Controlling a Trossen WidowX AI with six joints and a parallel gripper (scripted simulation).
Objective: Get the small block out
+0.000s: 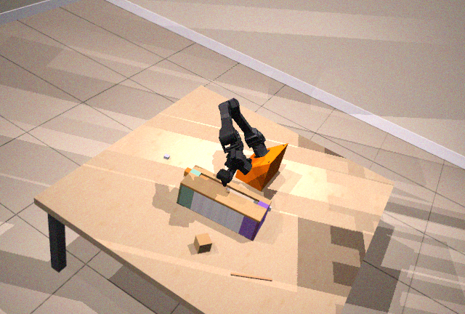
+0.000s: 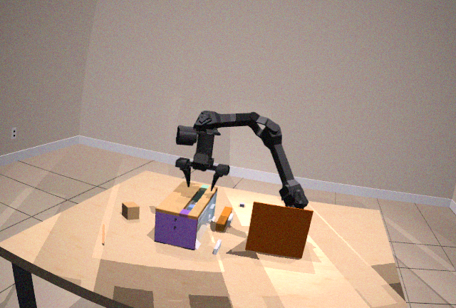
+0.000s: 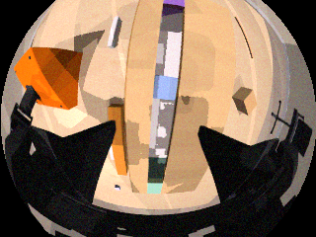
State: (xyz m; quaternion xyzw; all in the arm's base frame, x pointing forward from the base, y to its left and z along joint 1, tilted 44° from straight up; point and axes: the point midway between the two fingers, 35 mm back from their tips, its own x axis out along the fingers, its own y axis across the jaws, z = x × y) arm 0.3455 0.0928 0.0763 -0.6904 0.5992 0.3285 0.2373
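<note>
Right now the box is 10 cm below my gripper tip, 1 cm to the left of it and 1 cm behind it. From my gripper tip the other things lie so: brown cube 25 cm ahead, 13 cm below, 8 cm to the left; small blue block 8 cm below, 3 cm to the left; thin stick 31 cm to the left, 23 cm ahead, 16 cm below.
</note>
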